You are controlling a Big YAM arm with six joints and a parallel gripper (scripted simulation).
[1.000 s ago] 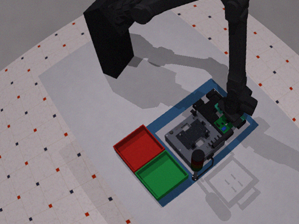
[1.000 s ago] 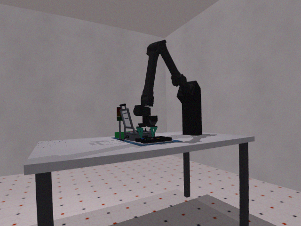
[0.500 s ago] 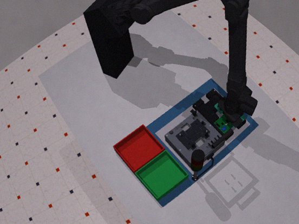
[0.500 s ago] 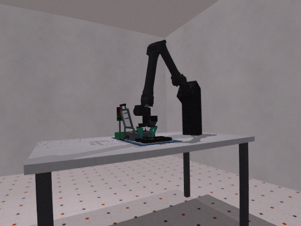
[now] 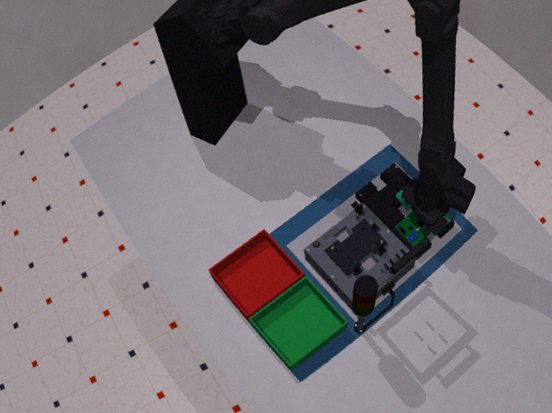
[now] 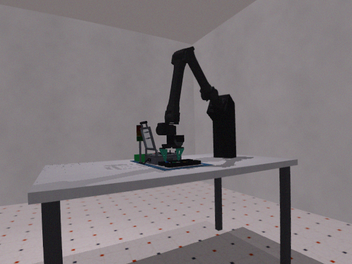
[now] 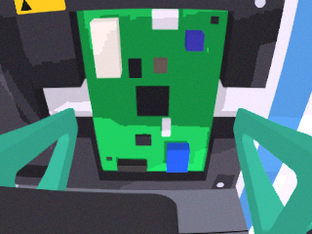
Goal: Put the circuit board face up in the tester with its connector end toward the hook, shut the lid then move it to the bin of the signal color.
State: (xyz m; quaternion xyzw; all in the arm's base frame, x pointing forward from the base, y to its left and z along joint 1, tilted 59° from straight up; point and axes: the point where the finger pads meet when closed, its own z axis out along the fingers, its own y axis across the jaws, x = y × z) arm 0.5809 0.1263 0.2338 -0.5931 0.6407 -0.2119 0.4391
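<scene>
Now: hand 2 cm above the green circuit board. Round my hand: latch hook: 8 cm behind, 13 cm to the right, 5 cm above; then tester lid: 11 cm ahead, 16 cm to the right, 14 cm above; then tester plate: 1 cm behind, 17 cm to the right, 3 cm above.
</scene>
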